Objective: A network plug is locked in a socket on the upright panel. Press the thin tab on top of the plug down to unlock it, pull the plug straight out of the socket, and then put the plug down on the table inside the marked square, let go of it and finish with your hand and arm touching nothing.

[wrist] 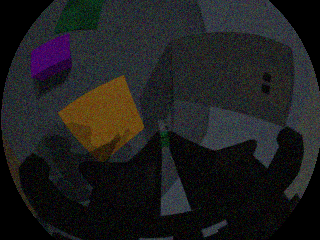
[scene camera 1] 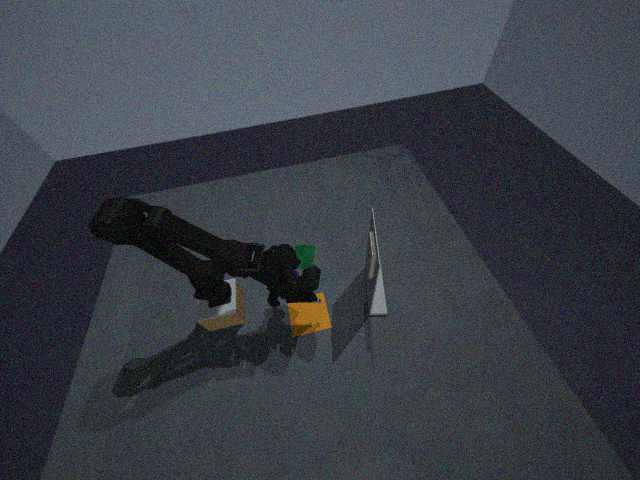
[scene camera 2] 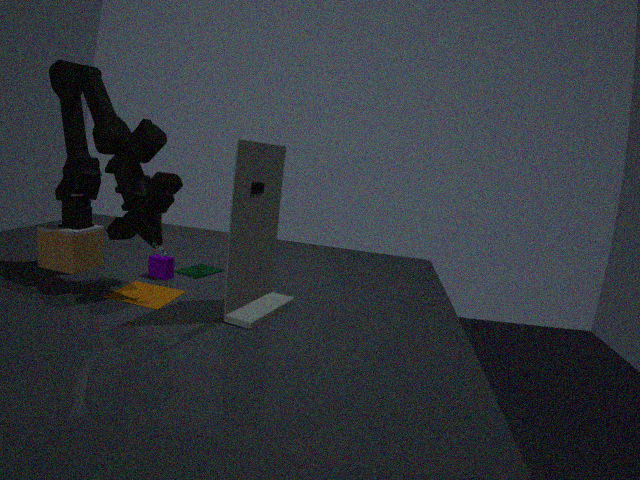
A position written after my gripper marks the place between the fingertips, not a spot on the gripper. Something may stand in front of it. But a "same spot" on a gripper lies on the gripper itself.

Labels:
My gripper shows in the wrist view (163, 135), in scene camera 1 and in scene camera 2. The same spot on an orange square: (scene camera 2: 151, 296) is (scene camera 1: 314, 314). The same spot on my gripper: (scene camera 2: 147, 223) is (scene camera 1: 307, 299).

